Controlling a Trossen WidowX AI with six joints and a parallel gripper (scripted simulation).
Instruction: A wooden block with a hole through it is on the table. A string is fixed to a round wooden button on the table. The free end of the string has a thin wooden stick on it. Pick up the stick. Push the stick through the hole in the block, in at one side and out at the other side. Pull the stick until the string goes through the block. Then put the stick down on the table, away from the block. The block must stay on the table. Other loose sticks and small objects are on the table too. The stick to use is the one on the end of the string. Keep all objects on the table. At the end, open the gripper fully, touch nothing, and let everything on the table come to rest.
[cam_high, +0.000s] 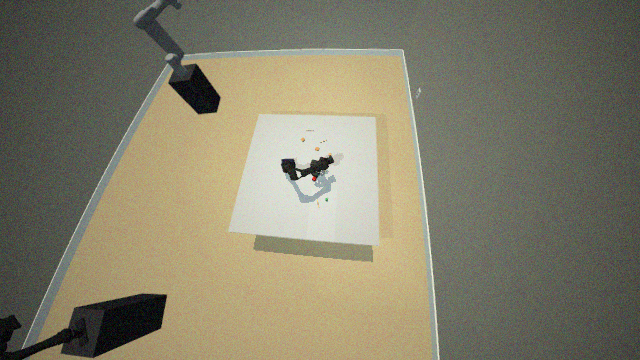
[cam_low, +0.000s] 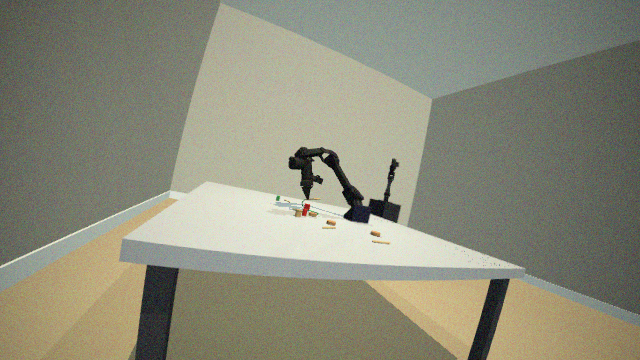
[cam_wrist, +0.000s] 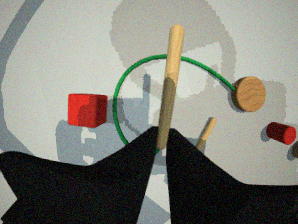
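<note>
My gripper tip is now 7 cm to the left of the red block, 5 cm above it and 4 cm past it. From my gripper tip the other things lie so: round wooden button: 10 cm to the left, 6 cm below, 1 cm ahead; then green object: 27 cm to the right, 7 cm ahead, 5 cm below.
</note>
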